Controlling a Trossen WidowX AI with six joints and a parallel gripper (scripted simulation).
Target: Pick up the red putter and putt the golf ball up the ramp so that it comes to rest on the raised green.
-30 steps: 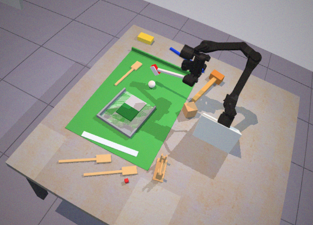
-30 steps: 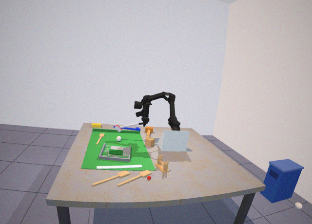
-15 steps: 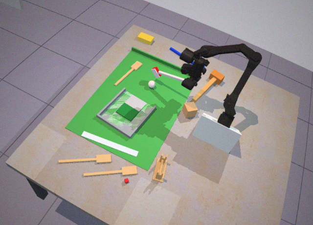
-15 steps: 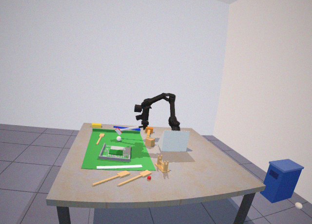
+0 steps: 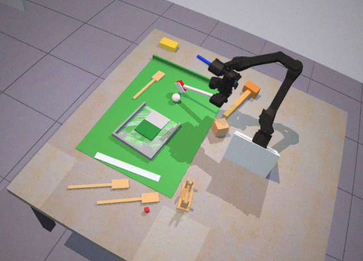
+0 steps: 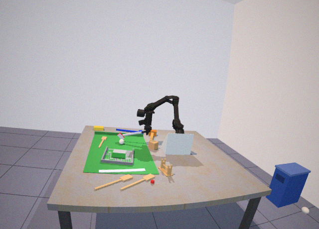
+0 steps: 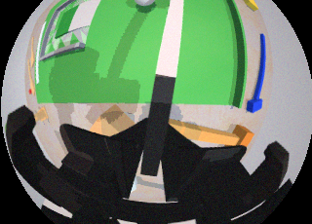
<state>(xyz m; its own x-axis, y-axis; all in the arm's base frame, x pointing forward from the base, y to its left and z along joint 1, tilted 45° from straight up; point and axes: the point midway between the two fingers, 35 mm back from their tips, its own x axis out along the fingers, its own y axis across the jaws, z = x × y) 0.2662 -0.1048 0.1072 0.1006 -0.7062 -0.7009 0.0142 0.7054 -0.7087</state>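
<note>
The tan block is 8 cm to the left of my gripper tip, 6 cm below it and 6 cm behind it. From my gripper tip the other things lie so: red putter 12 cm ahead; blue putter 31 cm to the right, 16 cm ahead, 7 cm below; white golf ball 21 cm ahead, 6 cm below, 5 cm to the left.
</note>
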